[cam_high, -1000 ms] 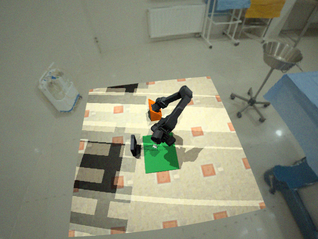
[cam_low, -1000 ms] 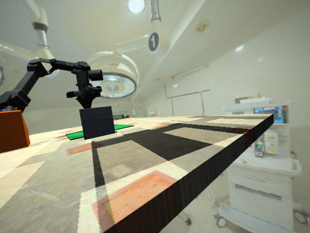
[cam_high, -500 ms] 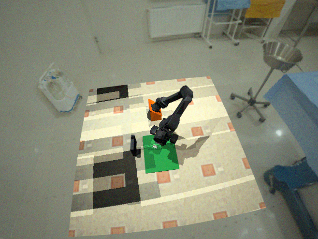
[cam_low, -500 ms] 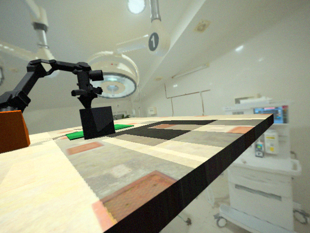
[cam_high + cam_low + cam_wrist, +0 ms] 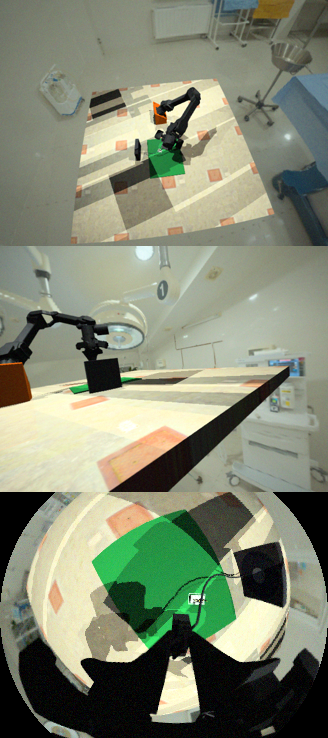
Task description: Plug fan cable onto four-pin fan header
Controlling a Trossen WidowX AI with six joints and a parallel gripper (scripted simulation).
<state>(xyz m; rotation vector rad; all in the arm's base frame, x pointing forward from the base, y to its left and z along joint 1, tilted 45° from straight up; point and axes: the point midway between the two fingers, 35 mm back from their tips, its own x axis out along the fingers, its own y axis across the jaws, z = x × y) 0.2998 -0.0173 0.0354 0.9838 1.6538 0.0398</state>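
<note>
The green board lies 120 mm below my gripper tip, 30 mm to the right of it and 30 mm ahead of it. From my gripper tip the other things lie so: white four-pin header (110 mm below, 60 mm to the right, 10 mm behind); black fan (210 mm to the right, 50 mm below, 20 mm behind); cable plug (10 mm below, 10 mm behind).
</note>
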